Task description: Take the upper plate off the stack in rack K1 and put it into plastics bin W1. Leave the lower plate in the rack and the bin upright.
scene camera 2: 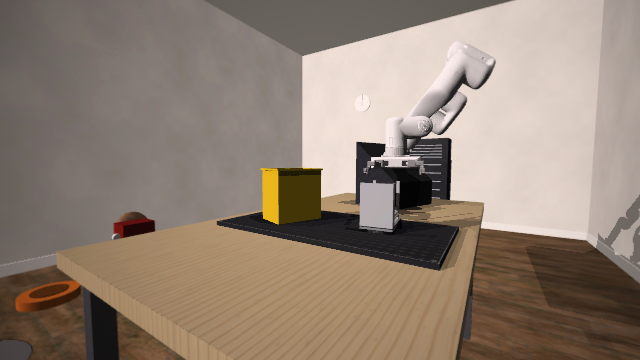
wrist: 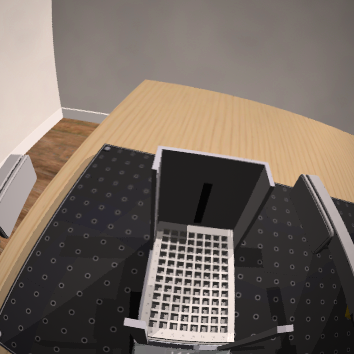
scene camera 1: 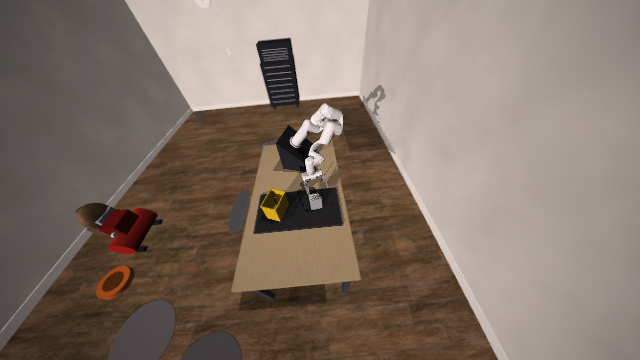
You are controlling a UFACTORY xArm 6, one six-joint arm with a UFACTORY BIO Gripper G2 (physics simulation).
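Places are measured from the arm's base along level axes (x down, y ahead, z right), in metres.
Pixels of known places: hand at its tool point: (scene camera 2: 393, 171) (wrist: 165, 208) (scene camera 1: 317, 188); arm's base at its link origin: (scene camera 1: 295, 142).
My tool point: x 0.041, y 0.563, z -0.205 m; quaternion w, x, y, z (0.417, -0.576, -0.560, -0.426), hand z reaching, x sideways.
Ahead of a thing's pixels: the offset from my tool point to its top centre. Level surfaces: height alone.
Rack K1 @(dx +0.032, dy +0.015, dz +0.029 m) (scene camera 1: 316, 204) (scene camera 2: 377, 206) (wrist: 252, 205) is a pale, tall-walled holder standing upright on the black mat. The upper plate @(dx +0.128, dy +0.025, dz +0.027 m) (wrist: 192, 285), white with a grid of square wells, lies inside it, well below the tall wall's top edge. The lower plate cannot be made out beneath it. Bin W1 @(dx -0.005, dy +0.084, dz +0.340 m) (scene camera 1: 278, 211) (scene camera 2: 300, 197) is a yellow, open-topped box standing upright beside the rack. My gripper (scene camera 1: 316, 186) (scene camera 2: 395, 171) (wrist: 167, 205) is open and empty above the rack, pointing down. In the wrist view its fingers stand wide apart, one on each side of the rack.
The black perforated mat @(dx +0.175 m) (scene camera 1: 332, 215) (scene camera 2: 420, 250) (wrist: 75, 225) lies on the wooden table @(dx +0.188 m) (scene camera 1: 295, 260) (scene camera 2: 250, 300) (wrist: 225, 115). A large black box-like object (scene camera 1: 292, 157) (scene camera 2: 415, 192) stands behind, by the arm's base. A dark cabinet (scene camera 1: 279, 75) stands against the far wall.
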